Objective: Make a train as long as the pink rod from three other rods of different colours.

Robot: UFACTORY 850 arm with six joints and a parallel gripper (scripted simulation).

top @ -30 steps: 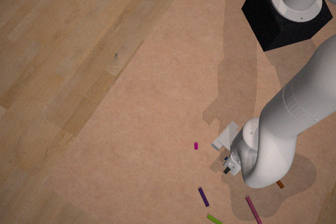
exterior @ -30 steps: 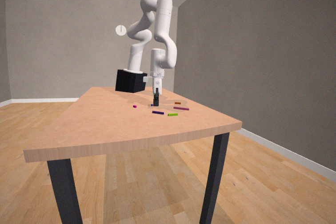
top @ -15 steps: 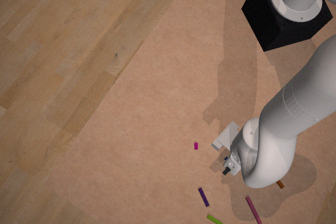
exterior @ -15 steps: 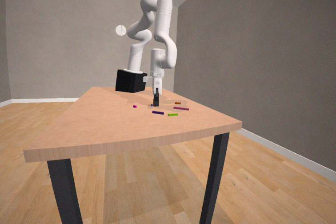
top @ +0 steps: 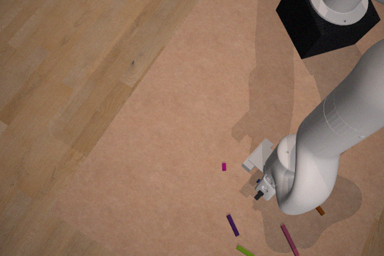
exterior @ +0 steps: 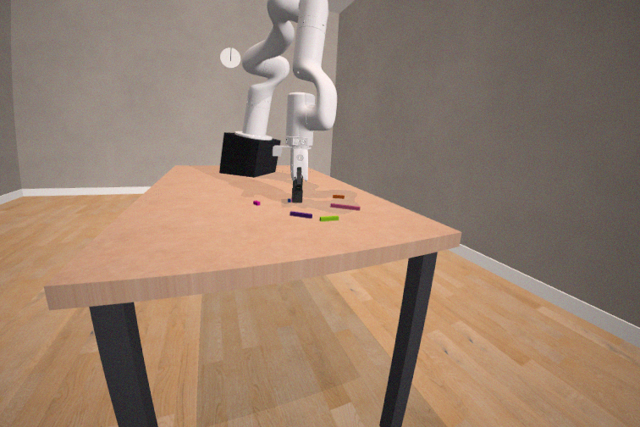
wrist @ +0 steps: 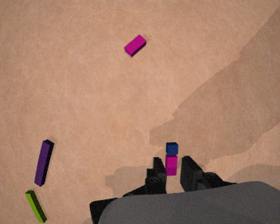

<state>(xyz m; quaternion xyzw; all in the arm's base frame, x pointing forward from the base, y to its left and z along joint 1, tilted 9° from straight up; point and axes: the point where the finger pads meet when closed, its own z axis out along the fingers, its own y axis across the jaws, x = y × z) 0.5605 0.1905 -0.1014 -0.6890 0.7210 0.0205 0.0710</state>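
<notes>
The blue rod lies 2 cm to the right of my hand and 2 cm below it. From my hand the other things lie so: purple rod (14 cm ahead, 2 cm below); orange rod (5 cm behind, 15 cm to the left, 2 cm below); pink rod (7 cm ahead, 14 cm to the left, 2 cm below).
</notes>
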